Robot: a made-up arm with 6 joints. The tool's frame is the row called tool.
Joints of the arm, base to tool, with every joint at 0 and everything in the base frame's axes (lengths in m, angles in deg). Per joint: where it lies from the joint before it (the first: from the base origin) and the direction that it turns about. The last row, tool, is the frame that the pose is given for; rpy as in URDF.
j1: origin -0.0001 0.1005 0.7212 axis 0 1 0
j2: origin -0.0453 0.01 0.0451 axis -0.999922 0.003 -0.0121
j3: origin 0.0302 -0.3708 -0.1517 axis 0 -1 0
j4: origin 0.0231 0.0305 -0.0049 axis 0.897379 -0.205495 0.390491
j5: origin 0.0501 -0.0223 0.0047 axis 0 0 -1
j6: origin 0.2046 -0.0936 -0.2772 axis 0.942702 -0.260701 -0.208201
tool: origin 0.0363 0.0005 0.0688 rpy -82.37 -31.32 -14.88
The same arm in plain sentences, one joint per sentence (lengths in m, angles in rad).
The arm has six revolute joints in a row. What follows holds with every joint at zero, and every direction is one of the base frame's. The first joint sits 0.0001 m along -x and 0.1005 m along +y and 0.7212 m along +z from the base frame's origin and turns about +y. The second joint sits 0.0453 m along -x and 0.01 m along +y and 0.0451 m along +z from the first joint and turns about the direction (-0.999922, 0.003, -0.0121). The third joint sits 0.0302 m along +x and 0.3708 m along -y and 0.1517 m along -z from the second joint and turns about -y. The fourth joint sits 0.0231 m along +x and 0.0305 m along +y and 0.0049 m along -z from the third joint and turns about the direction (0.897379, -0.205495, 0.390491). The fifth joint sits 0.0501 m along +x and 0.0223 m along -y and 0.0047 m along +z from the fourth joint and turns about -z. The sixth joint sits 0.2046 m along +x and 0.0936 m along -y and 0.2772 m along -z from the fifth joint and turns about the direction (0.942702, -0.260701, -0.208201). The tool frame, which is the frame that the pose is given for, sits 0.0363 m along +x and 0.0005 m along +y and 0.0688 m along +z from the sixth joint; its axes are the base frame's turned by roll -1.4376, pitch -0.5466 and yaw -0.2597 rad (as in URDF: about the fixed x, then y, then z).
